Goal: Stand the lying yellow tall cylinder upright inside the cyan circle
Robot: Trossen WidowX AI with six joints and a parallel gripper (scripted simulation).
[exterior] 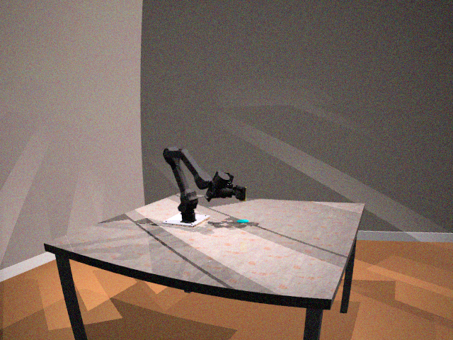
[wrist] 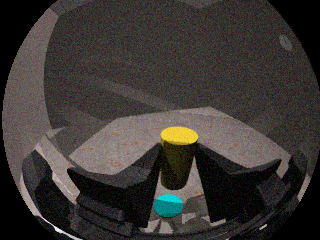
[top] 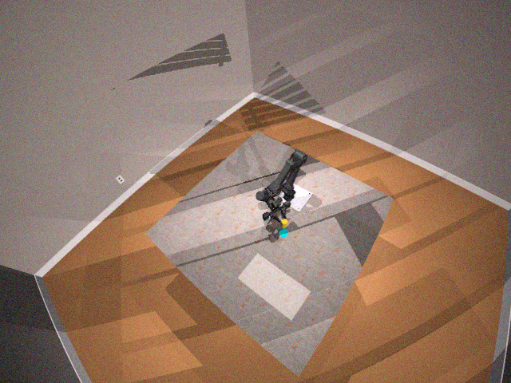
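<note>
My gripper tip is 20 mm above the yellow tall cylinder. The rest, counted from my gripper tip: cyan circle (160 mm below).
</note>
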